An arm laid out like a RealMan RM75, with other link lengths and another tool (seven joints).
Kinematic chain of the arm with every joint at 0, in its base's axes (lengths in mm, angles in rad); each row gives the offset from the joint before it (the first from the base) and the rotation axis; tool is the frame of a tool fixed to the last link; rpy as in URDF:
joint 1: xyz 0 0 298.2 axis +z
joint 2: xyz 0 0 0 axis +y
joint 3: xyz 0 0 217.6 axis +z
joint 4: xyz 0 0 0 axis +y
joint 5: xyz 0 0 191.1 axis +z
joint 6: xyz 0 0 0 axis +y
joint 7: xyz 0 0 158.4 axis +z
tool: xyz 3 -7 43 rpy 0 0.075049 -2.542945
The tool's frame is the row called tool.
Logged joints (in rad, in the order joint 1, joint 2, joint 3, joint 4, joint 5, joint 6, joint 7), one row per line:
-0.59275, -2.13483, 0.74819, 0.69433, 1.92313, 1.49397, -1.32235
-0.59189, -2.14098, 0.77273, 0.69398, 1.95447, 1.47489, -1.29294
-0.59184, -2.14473, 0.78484, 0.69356, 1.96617, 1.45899, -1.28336
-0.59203, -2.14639, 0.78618, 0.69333, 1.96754, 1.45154, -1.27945
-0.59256, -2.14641, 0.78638, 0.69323, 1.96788, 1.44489, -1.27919
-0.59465, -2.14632, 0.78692, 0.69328, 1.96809, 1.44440, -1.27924
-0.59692, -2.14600, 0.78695, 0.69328, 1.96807, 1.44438, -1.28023
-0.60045, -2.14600, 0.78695, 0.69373, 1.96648, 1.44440, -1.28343
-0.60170, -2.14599, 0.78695, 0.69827, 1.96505, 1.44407, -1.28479
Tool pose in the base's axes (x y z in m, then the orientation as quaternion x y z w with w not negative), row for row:
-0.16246, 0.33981, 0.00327, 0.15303, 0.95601, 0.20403, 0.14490
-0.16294, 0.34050, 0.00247, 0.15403, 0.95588, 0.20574, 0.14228
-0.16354, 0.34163, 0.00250, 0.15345, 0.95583, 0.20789, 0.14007
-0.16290, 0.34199, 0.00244, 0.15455, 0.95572, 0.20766, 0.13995
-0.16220, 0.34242, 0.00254, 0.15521, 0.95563, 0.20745, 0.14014
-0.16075, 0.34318, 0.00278, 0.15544, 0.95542, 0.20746, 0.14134
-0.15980, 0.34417, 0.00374, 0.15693, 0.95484, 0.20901, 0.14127
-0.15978, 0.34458, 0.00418, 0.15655, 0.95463, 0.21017, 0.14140
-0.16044, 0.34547, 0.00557, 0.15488, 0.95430, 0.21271, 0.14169
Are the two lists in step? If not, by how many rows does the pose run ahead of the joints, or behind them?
The pose runs 2 rows ahead of the joints: the pose in row i belongs to the joints in row i + 2.
